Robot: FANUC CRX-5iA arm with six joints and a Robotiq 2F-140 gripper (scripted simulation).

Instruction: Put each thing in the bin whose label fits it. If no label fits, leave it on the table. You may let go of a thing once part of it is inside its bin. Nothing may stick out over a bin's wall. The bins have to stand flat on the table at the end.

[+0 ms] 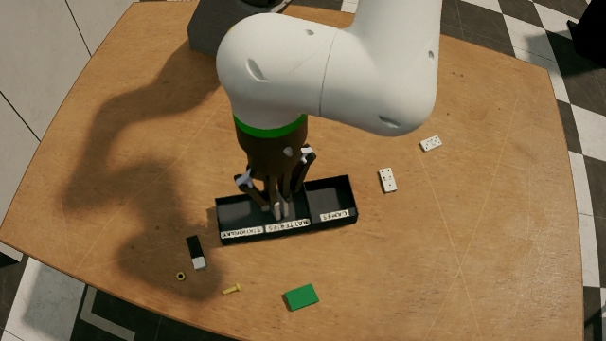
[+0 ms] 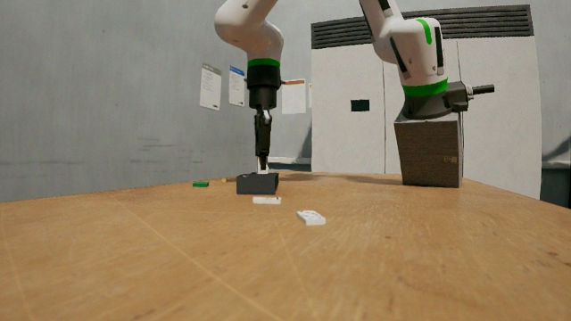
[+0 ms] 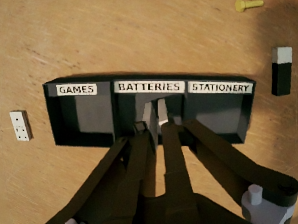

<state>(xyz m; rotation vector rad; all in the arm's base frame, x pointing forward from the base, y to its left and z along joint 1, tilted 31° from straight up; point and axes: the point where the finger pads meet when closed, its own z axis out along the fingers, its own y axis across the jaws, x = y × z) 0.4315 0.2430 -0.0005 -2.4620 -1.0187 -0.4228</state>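
Now: hand 10 mm to the right of the black three-part bin tray and 30 mm above it. Round my hand: yellow bolt (170 mm ahead, 30 mm to the right, 40 mm below); white die-like block (140 mm behind, 170 mm to the left, 40 mm below); flat green block (140 mm ahead, 90 mm to the left, 40 mm below).
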